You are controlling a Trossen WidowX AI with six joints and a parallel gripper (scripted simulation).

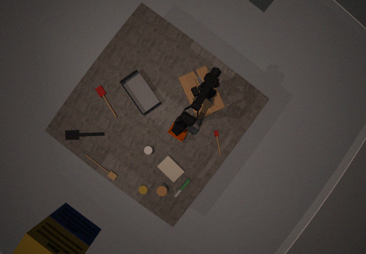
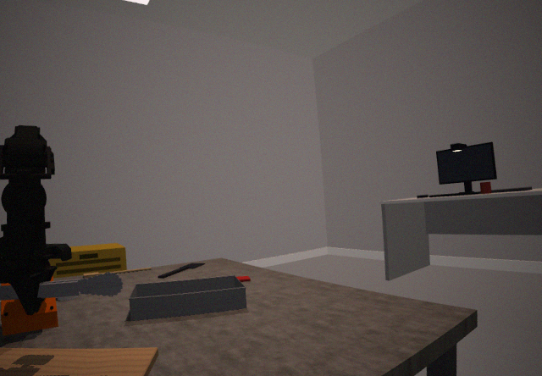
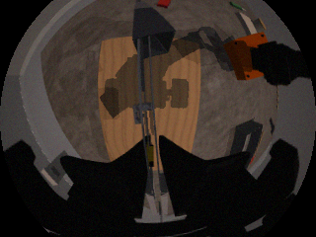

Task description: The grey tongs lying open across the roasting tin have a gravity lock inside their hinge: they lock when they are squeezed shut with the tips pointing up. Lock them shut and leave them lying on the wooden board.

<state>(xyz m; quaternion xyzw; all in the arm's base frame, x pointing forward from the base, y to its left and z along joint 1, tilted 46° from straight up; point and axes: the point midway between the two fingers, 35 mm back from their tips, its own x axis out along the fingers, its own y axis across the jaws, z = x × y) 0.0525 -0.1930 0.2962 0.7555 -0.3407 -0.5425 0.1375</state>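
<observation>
The wooden board lies 1 cm behind my gripper tip and 11 cm below it. Also, from my gripper tip: white puck (1 cm behind, 60 cm to the left, 10 cm below); then grey roasting tin (34 cm ahead, 33 cm to the left, 9 cm below); then cream block (24 cm behind, 59 cm to the left, 11 cm below).
</observation>
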